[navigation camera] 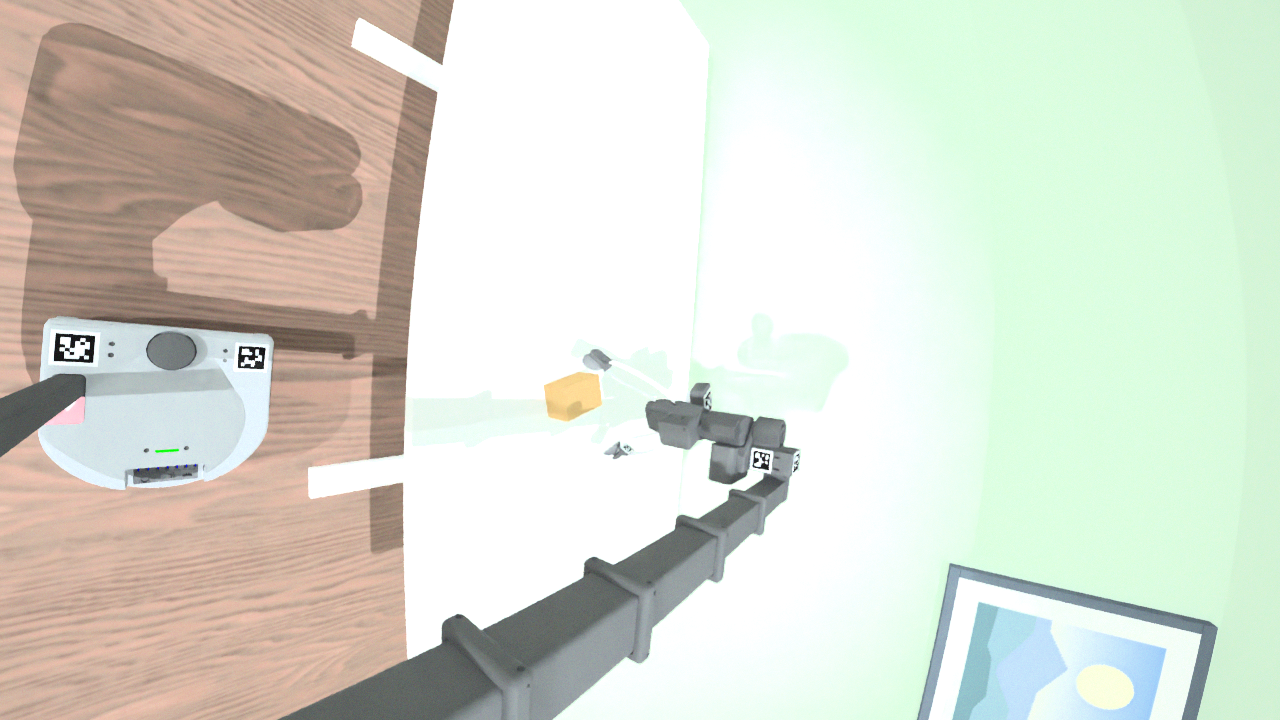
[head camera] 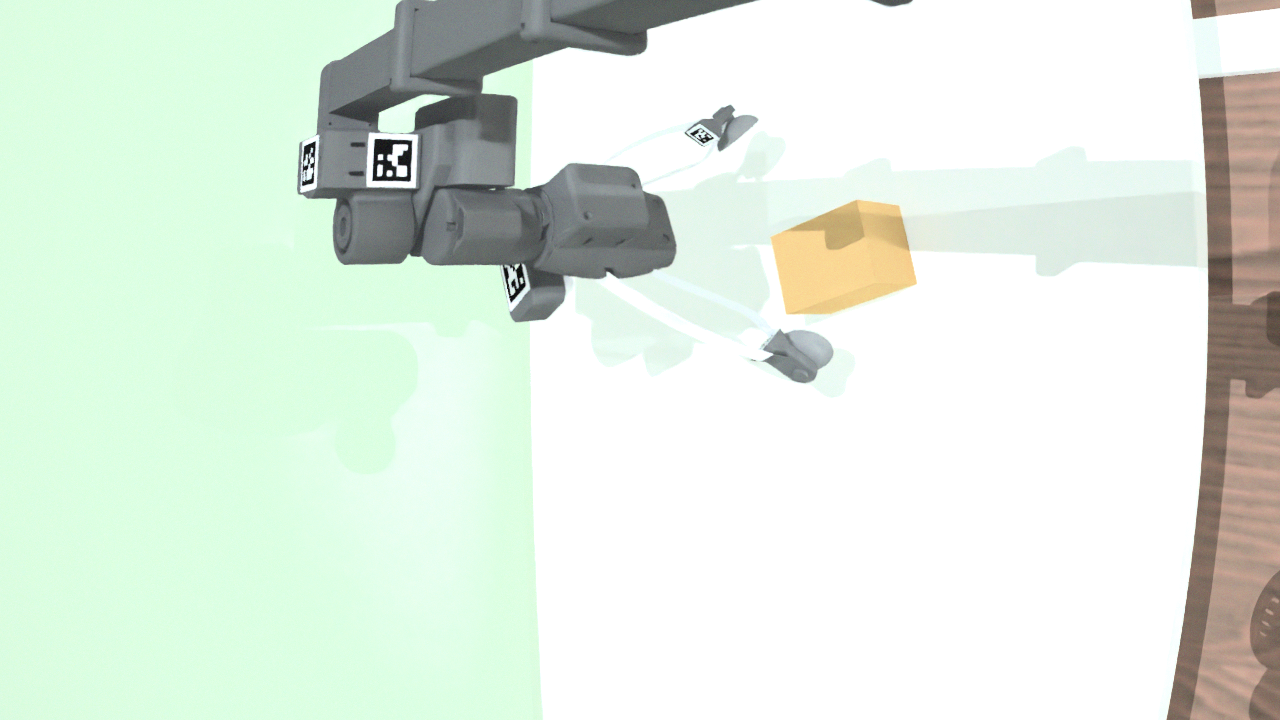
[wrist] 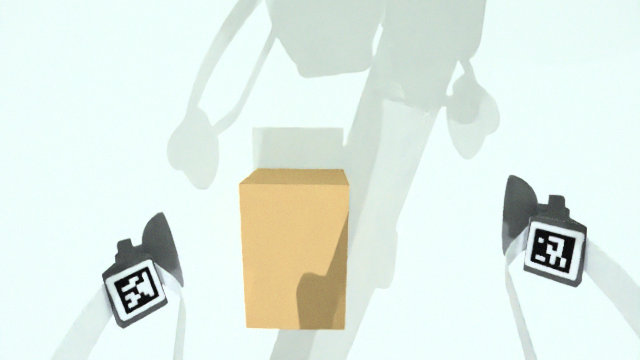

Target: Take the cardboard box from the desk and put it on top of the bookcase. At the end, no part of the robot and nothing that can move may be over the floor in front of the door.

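Seen in the pictures: gripper, fingertip midpoint: (navigation camera: 595,405) (head camera: 787,237) (wrist: 335,222); robot's base at its link origin: (navigation camera: 173,348).
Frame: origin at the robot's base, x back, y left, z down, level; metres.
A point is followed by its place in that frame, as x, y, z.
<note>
The orange-tan cardboard box (head camera: 827,277) @(-0.008, -0.519, -0.771) (navigation camera: 572,396) @(0.004, -0.497, -0.771) (wrist: 292,240) @(0.001, -0.538, -0.771) sits on the white desk (head camera: 895,537) @(-0.199, -0.482, -0.721) (navigation camera: 554,179) @(-0.370, -0.449, -0.721) (wrist: 75,75) @(-0.174, -0.585, -0.721). My gripper (head camera: 769,241) @(0.020, -0.557, -0.774) (navigation camera: 607,404) @(0.020, -0.557, -0.774) (wrist: 335,222) @(0.020, -0.557, -0.774) is open and empty, its two fingers spread wide. In the head view the box lies just beyond the fingertips, on the side toward the desk's front edge. In the wrist view the box is lined up square between the fingers, nearer the left one, and touches neither. The gripper's shadow falls on the desk and the box. The bookcase and the door do not show.
A pale green wall (head camera: 223,537) @(-0.290, -1.063, -1.084) (navigation camera: 1074,268) @(-0.339, -1.063, -1.579) stands behind the desk, close to my wrist. My extended arm (head camera: 483,44) @(0.086, -0.390, -1.115) (navigation camera: 554,608) @(0.081, -0.165, -1.093) crosses above the desk. My base (navigation camera: 161,402) @(0.095, 0.011, -0.161) stands on the wooden floor (head camera: 1244,197) @(0.125, -0.422, 0.000) (navigation camera: 268,582) @(0.597, -0.194, -0.001). A framed picture (navigation camera: 1083,598) @(0.322, -1.043, -1.643) hangs on the wall.
</note>
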